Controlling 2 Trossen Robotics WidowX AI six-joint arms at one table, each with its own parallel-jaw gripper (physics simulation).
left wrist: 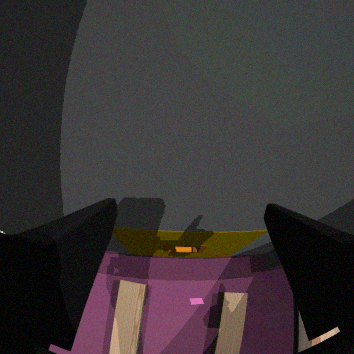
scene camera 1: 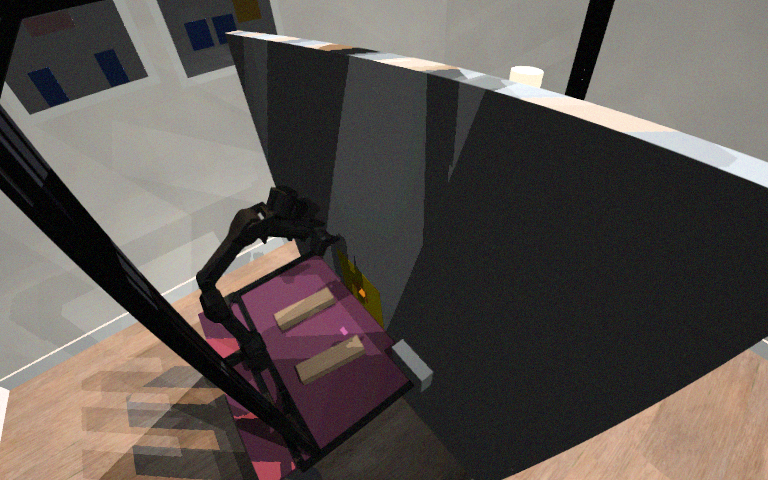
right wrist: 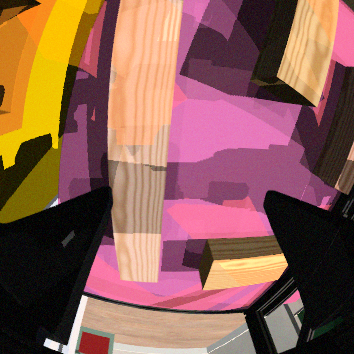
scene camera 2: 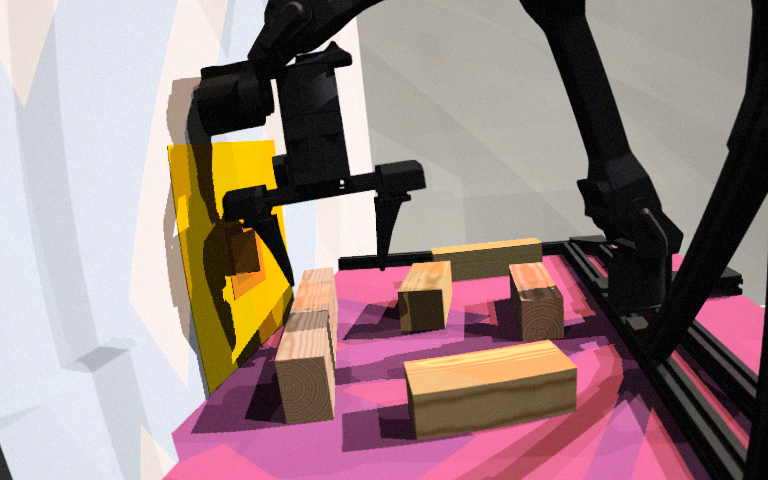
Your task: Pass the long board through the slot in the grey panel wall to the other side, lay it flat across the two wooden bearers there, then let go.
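Places are measured from the left arm's base along level axes (x ahead, y left, z up), in metres.
Where they show: left gripper, fingertip midpoint: (left wrist: 194, 210) (scene camera 1: 332, 231); right gripper, fingertip midpoint: (right wrist: 191, 197) (scene camera 2: 337, 278); left arm's base, link origin: (scene camera 1: 260, 363); right arm's base, link origin: (scene camera 2: 641, 302).
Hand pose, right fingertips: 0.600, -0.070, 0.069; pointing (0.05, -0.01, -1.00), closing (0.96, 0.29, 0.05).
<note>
Each offset is from my right fingertips to the top centre of the thing, as dx, dy, dz. "spot": to the spot under its first point.
The long board @[-0.042, +0.034, -0.031] (scene camera 2: 305, 345) (right wrist: 140, 100) lies on the pink table, along the foot of the grey panel wall (scene camera 1: 538, 254) (scene camera 2: 73, 198) (left wrist: 200, 125). The slot, an orange-edged opening @[spot: -0.160, +0.052, -0.006] (scene camera 1: 362, 292) (left wrist: 184, 249), sits in a yellow plate @[spot: -0.116, +0.106, +0.112] (scene camera 2: 254, 169) on the wall. Two wooden bearers @[-0.362, +0.176, -0.050] (scene camera 1: 305, 308) @[-0.388, -0.073, -0.050] (scene camera 1: 331, 360) (left wrist: 129, 320) (left wrist: 232, 325) lie roughly parallel on the wall's other side. My left gripper (scene camera 1: 335, 242) (left wrist: 194, 210) is open, above the table near the wall. My right gripper (scene camera 2: 337, 276) (right wrist: 191, 197) is open and empty above the board's side of the table, one fingertip close to the board in view.
Several shorter wooden blocks stand on the long board's side, including a near one @[+0.140, -0.110, -0.050] (scene camera 2: 492, 390), two middle ones @[+0.067, +0.161, -0.041] (scene camera 2: 421, 297) @[+0.195, +0.115, -0.044] (scene camera 2: 538, 300) and a far one @[+0.143, +0.334, -0.044] (scene camera 2: 487, 257). A grey block @[spot: -0.197, -0.284, +0.012] (scene camera 1: 413, 362) juts from the wall beside the bearers' table. Black rails edge the tables.
</note>
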